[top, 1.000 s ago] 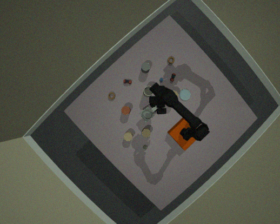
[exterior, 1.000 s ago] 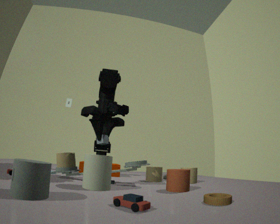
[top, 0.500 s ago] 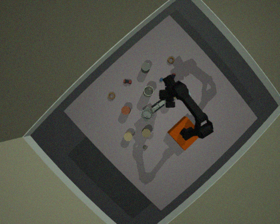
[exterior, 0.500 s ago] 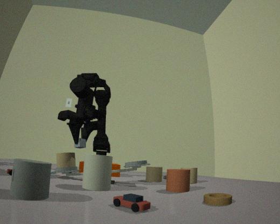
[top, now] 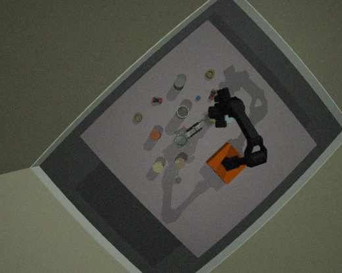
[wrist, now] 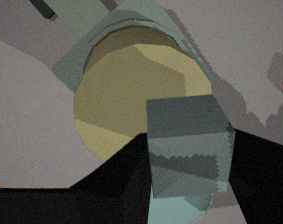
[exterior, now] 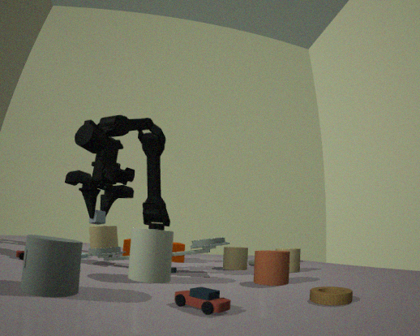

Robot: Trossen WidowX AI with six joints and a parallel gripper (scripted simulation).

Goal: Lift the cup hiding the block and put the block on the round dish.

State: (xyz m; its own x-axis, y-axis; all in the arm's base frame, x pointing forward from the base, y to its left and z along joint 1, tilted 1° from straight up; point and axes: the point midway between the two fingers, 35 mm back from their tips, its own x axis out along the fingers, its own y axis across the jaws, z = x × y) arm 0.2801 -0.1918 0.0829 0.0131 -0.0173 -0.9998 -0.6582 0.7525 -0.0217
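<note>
The light blue round dish lies 10 cm behind my gripper tip, 7 cm to the right of it and 10 cm below it. From my gripper tip the other things lie so: hollow pale cylinder: 17 cm ahead, 12 cm to the left, 6 cm below; then grey block: 1 cm above; then blue piece: 15 cm ahead, 4 cm to the right, 10 cm below.
</note>
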